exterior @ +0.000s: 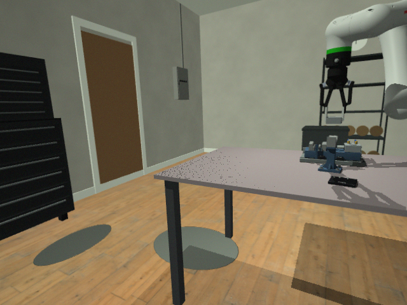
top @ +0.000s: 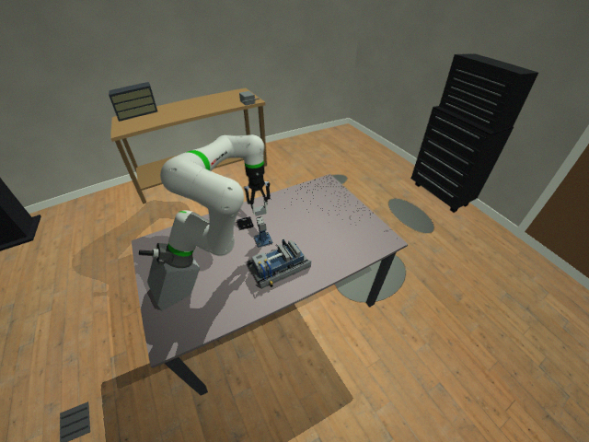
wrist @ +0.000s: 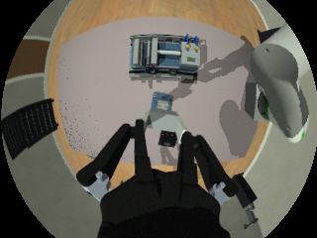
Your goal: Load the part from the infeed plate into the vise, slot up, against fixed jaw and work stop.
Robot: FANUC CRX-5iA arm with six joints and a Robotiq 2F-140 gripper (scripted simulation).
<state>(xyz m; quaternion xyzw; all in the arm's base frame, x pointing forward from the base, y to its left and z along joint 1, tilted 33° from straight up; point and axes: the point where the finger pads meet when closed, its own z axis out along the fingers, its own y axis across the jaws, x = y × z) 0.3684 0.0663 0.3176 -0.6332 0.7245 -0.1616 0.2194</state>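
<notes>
The part lies 30 mm below my hand. From my hand the other things lie so: air cylinder: 90 mm behind, 210 mm to the right, 180 mm below; vise: 10 mm ahead, 210 mm to the right, 220 mm below; black infeed plate: 50 mm behind, 190 mm to the left, 260 mm below.
</notes>
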